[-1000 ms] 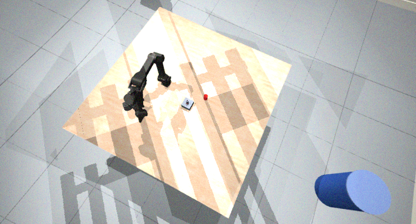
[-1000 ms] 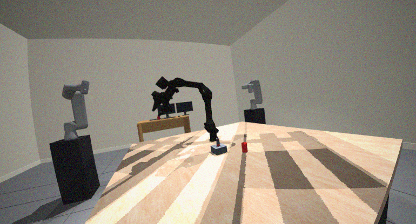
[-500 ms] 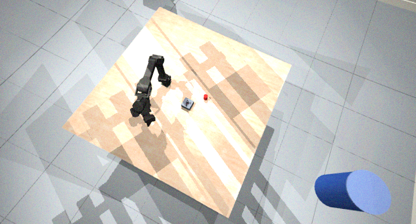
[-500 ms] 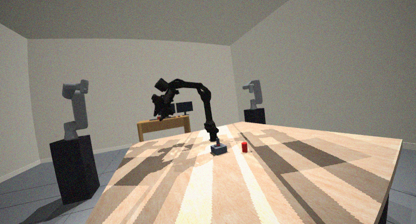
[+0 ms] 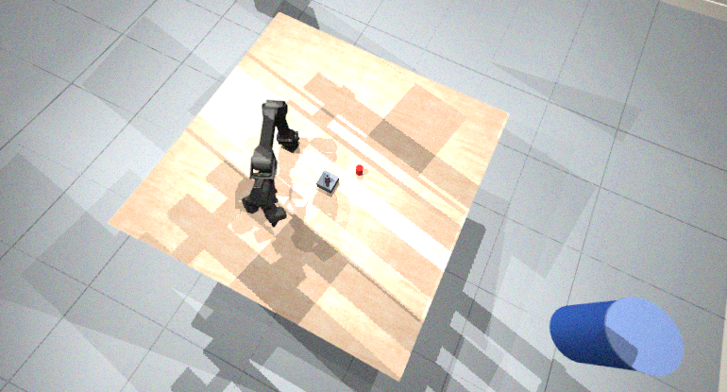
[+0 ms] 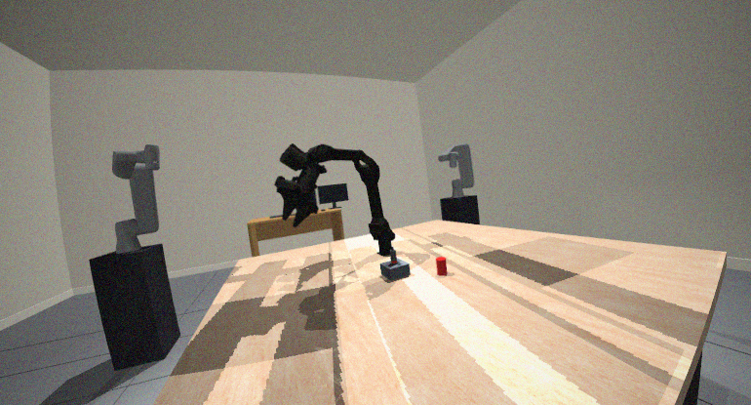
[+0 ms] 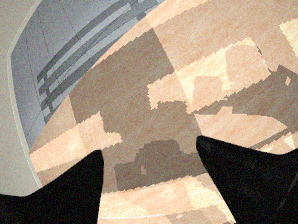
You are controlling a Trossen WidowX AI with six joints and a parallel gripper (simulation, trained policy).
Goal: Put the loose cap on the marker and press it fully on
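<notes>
The red cap is 160 mm ahead of my gripper tip, 410 mm to the left of it and 190 mm below it. The rest, counted from my gripper tip: grey holder block: 60 mm ahead, 300 mm to the left, 200 mm below.
</notes>
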